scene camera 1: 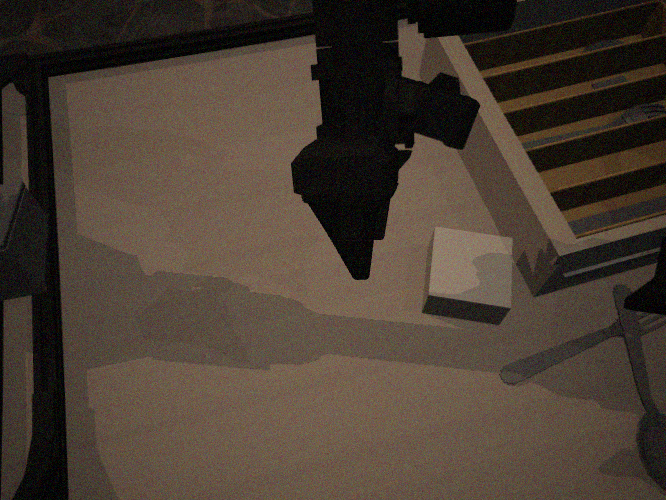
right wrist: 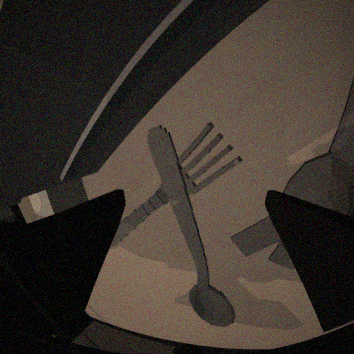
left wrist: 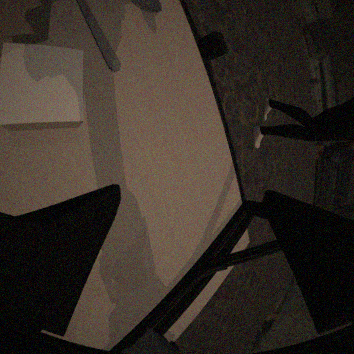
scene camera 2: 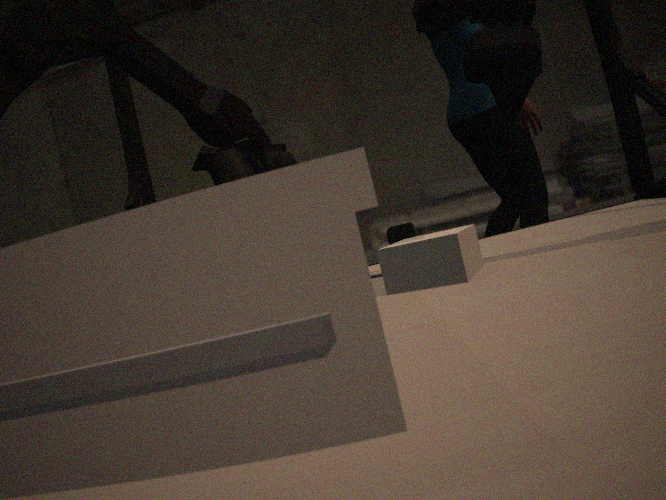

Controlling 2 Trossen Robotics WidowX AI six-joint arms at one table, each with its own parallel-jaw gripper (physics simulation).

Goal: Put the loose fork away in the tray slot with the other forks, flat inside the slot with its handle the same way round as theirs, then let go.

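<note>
The loose fork (scene camera 1: 564,352) (left wrist: 102,42) (right wrist: 142,212) lies on the table. The spoon (scene camera 1: 634,355) (right wrist: 212,305) lies with its handle across the fork's neck. The slotted tray (scene camera 1: 511,156) (scene camera 2: 188,279) stands behind them. A pronged piece of cutlery (scene camera 1: 642,113) lies in one slot, its handle toward the left in scene camera 1. My right gripper (scene camera 1: 648,298) (scene camera 2: 244,161) (right wrist: 196,197) is open over the fork and spoon; its fingertips are hidden in scene camera 2. My left gripper (scene camera 1: 361,277) (scene camera 2: 509,108) (left wrist: 193,194) is open and empty, left of the tray.
A pale block (scene camera 1: 462,269) (scene camera 2: 422,263) (left wrist: 42,85) stands on the table beside the tray's near corner. Other dark objects (right wrist: 255,237) show at the right of the right wrist view, partly hidden by a finger. A person in blue (scene camera 2: 468,102) stands beyond the table.
</note>
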